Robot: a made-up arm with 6 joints. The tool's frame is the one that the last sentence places.
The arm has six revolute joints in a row. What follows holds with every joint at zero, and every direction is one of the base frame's.
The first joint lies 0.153 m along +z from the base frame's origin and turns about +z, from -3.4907 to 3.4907 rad.
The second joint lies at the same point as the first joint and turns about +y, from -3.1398 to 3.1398 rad.
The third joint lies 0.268 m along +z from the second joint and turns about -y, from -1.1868 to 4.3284 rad.
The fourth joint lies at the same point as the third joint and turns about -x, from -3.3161 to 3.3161 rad.
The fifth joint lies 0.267 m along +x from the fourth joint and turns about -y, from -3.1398 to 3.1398 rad.
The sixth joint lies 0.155 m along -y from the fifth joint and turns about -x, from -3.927 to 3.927 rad.
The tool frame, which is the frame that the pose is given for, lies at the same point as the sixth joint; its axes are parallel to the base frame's.
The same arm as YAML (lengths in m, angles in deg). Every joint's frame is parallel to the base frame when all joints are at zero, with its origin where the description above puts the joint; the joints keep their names.
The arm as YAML. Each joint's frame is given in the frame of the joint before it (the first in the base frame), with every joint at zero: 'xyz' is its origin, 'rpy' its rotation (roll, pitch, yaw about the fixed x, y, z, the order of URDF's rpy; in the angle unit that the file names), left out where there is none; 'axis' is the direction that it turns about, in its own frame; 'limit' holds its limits. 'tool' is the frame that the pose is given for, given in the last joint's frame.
units:
  length: m
  angle: deg
joints:
  - name: joint 1
    type: revolute
    origin:
      xyz: [0.0, 0.0, 0.153]
    axis: "+z"
    limit:
      lower: -200.0
      upper: 200.0
  - name: joint 2
    type: revolute
    origin:
      xyz: [0.0, 0.0, 0.0]
    axis: "+y"
    limit:
      lower: -179.9
      upper: 179.9
  - name: joint 3
    type: revolute
    origin:
      xyz: [0.0, 0.0, 0.268]
    axis: "-y"
    limit:
      lower: -68.0
      upper: 248.0
  - name: joint 4
    type: revolute
    origin:
      xyz: [0.0, 0.0, 0.0]
    axis: "-x"
    limit:
      lower: -190.0
      upper: 190.0
  - name: joint 5
    type: revolute
    origin:
      xyz: [0.267, 0.0, 0.0]
    axis: "-y"
    limit:
      lower: -179.9
      upper: 179.9
  - name: joint 6
    type: revolute
    origin:
      xyz: [0.0, -0.155, 0.0]
    axis: "-x"
    limit:
      lower: -225.0
      upper: 225.0
tool:
  origin:
    xyz: [0.0, 0.0, 0.0]

